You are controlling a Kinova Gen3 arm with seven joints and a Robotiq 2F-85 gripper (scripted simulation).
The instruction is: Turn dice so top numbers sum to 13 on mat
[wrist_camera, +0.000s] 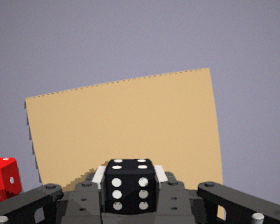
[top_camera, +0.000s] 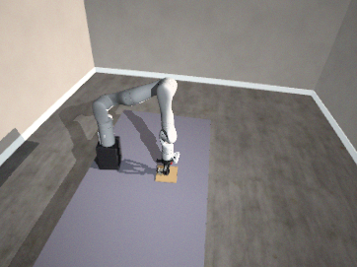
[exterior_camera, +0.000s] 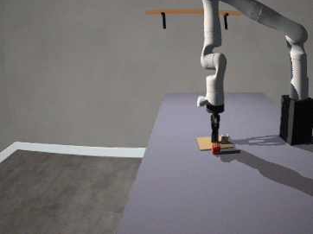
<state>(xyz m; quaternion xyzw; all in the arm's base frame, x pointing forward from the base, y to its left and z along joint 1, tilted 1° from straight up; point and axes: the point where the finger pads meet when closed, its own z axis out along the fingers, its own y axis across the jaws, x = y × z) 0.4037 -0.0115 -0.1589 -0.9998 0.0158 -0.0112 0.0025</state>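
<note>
Right now the black die is right at my hand. The rest, counted from my hand: tan mat: 3 cm below; red die: 11 cm to the left, 1 cm below; white die: 4 cm behind, 1 cm below.
</note>
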